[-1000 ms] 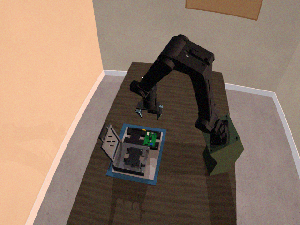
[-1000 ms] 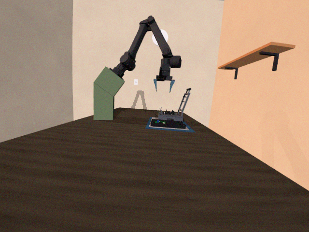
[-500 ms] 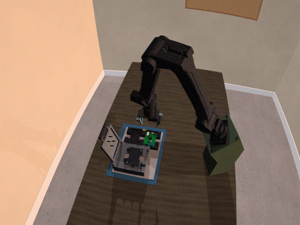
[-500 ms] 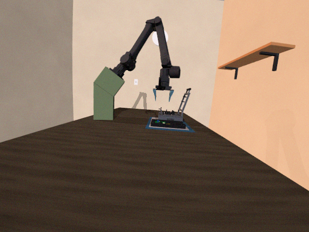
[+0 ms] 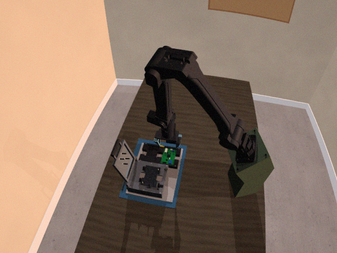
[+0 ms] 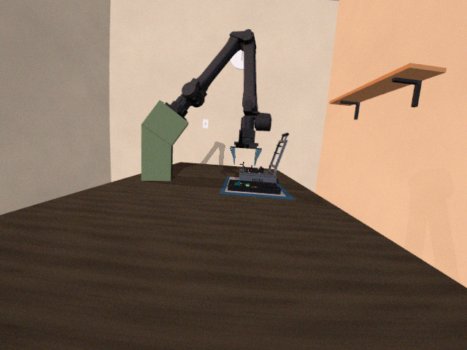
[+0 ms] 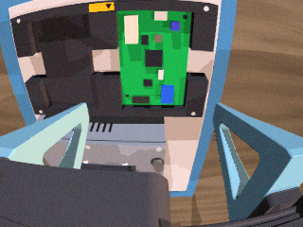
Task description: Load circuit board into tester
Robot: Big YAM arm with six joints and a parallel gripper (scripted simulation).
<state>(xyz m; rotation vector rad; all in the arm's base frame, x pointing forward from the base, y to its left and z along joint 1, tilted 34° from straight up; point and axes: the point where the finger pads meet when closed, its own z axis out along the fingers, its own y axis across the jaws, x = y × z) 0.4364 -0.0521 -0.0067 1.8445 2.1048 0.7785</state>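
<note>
Right now my hand is 10 cm above the green circuit board. From my hand the other things lie so: black latch hook (5 cm behind, 22 cm to the left, 3 cm below); tester lid (14 cm ahead, 20 cm to the left, 7 cm above).
</note>
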